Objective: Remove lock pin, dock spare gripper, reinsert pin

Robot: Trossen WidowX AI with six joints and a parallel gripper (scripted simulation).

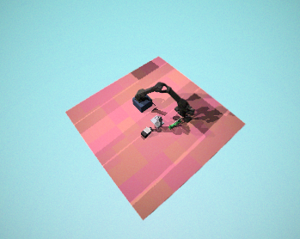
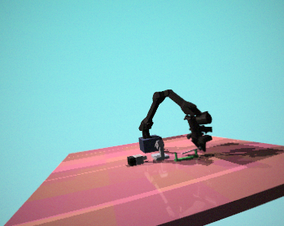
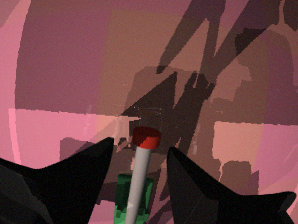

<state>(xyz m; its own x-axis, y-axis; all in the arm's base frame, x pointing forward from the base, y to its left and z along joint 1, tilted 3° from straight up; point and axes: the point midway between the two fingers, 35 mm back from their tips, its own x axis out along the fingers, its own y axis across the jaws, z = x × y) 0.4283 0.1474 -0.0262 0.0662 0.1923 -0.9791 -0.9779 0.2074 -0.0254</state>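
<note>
Right now my gripper tip is 20 mm past the green rest and 100 mm to the left of it. Also, from my gripper tip: spare gripper: 160 mm behind, 340 mm to the right; then grey mount: 150 mm behind, 200 mm to the right, 30 mm above.
</note>
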